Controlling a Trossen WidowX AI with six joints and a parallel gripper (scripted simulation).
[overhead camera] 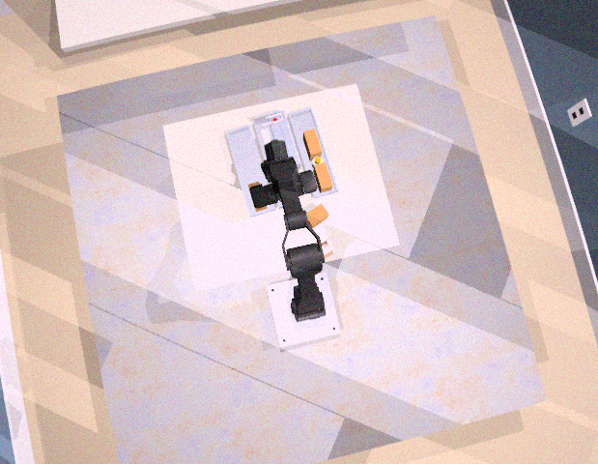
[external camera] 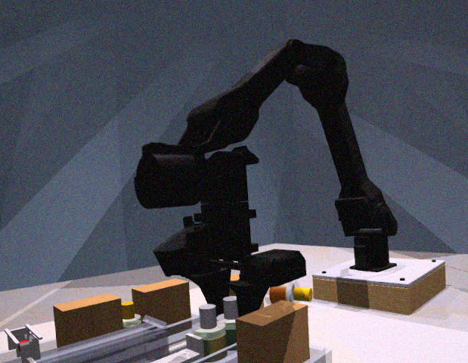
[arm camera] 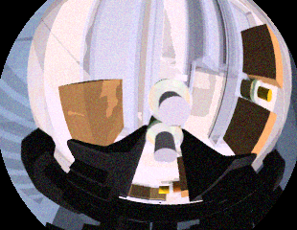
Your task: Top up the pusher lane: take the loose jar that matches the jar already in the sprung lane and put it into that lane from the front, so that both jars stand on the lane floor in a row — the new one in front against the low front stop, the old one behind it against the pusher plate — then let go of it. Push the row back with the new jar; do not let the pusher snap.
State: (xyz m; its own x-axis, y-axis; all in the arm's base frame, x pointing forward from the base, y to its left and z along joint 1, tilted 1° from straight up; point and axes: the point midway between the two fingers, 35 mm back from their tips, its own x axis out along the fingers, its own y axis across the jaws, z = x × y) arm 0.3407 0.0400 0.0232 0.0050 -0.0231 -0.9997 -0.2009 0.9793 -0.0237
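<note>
Right now the sprung lane is 140 mm ahead of my gripper tip and 10 mm below it. From my gripper tip the other things lie so: red mark 230 mm ahead, 10 mm to the left, 40 mm above.
</note>
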